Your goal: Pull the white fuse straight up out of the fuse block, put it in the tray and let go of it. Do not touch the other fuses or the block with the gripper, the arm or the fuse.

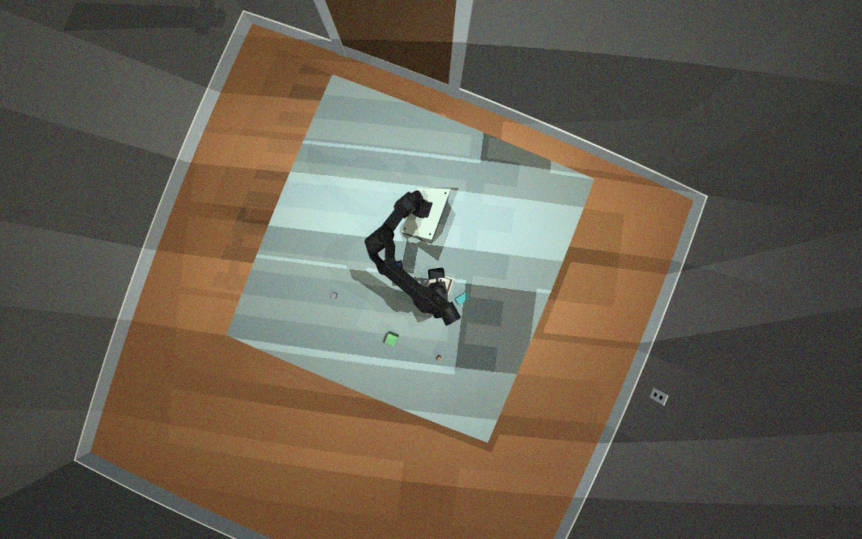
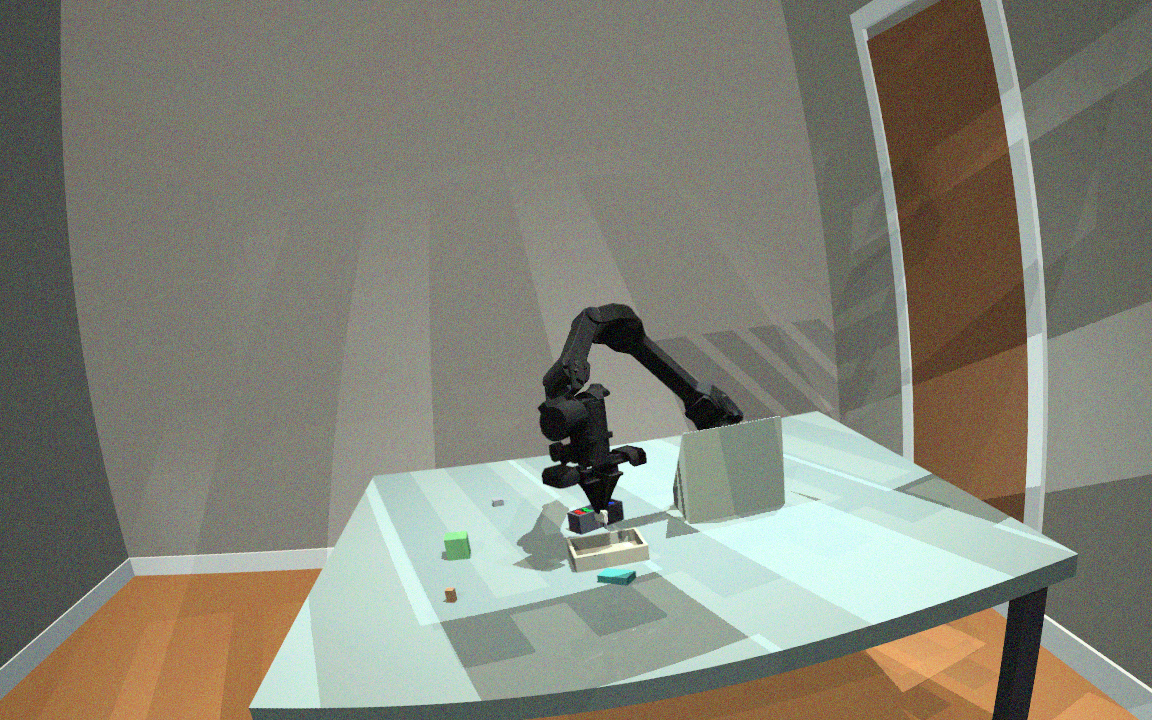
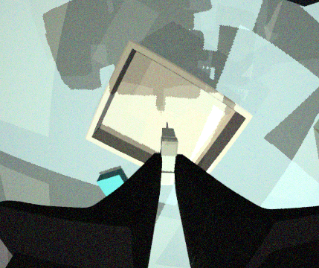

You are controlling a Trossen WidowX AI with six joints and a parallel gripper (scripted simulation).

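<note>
The white fuse lies 10 mm below my gripper tip. The rest, counted from my gripper tip: red fuse (170 mm to the right, 60 mm below, 10 mm ahead); then teal block (120 mm to the left, 80 mm below); then beige tray (90 mm below).
</note>
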